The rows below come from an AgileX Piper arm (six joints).
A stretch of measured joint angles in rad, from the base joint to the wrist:
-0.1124 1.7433 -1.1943 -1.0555 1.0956 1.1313
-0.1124 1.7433 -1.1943 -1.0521 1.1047 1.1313
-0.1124 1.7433 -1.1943 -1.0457 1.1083 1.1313
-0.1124 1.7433 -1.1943 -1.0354 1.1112 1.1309
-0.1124 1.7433 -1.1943 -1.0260 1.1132 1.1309
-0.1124 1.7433 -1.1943 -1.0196 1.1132 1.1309
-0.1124 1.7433 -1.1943 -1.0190 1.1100 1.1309
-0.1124 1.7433 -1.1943 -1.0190 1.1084 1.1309
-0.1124 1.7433 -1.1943 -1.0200 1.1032 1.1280
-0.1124 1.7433 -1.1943 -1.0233 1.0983 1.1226
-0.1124 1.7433 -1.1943 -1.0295 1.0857 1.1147
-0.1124 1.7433 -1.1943 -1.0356 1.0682 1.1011
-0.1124 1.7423 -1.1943 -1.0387 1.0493 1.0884
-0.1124 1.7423 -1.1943 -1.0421 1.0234 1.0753
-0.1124 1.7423 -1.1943 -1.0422 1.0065 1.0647
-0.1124 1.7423 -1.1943 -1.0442 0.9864 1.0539
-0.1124 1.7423 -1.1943 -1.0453 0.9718 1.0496
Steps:
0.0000 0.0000 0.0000 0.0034 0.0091 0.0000
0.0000 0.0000 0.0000 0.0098 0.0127 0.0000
0.0000 0.0000 0.0000 0.0201 0.0156 -0.0004
0.0000 0.0000 0.0000 0.0295 0.0176 -0.0004
0.0000 0.0000 0.0000 0.0359 0.0176 -0.0004
0.0000 0.0000 0.0000 0.0365 0.0144 -0.0004
0.0000 0.0000 0.0000 0.0365 0.0128 -0.0004
0.0000 0.0000 0.0000 0.0355 0.0076 -0.0033
0.0000 0.0000 0.0000 0.0322 0.0027 -0.0087
0.0000 0.0000 0.0000 0.0260 -0.0099 -0.0166
0.0000 0.0000 0.0000 0.0199 -0.0274 -0.0302
0.0000 -0.0010 0.0000 0.0168 -0.0463 -0.0429
0.0000 -0.0010 0.0000 0.0134 -0.0722 -0.0560
0.0000 -0.0010 0.0000 0.0133 -0.0891 -0.0666
0.0000 -0.0010 0.0000 0.0113 -0.1092 -0.0774
0.0000 -0.0010 0.0000 0.0102 -0.1238 -0.0817

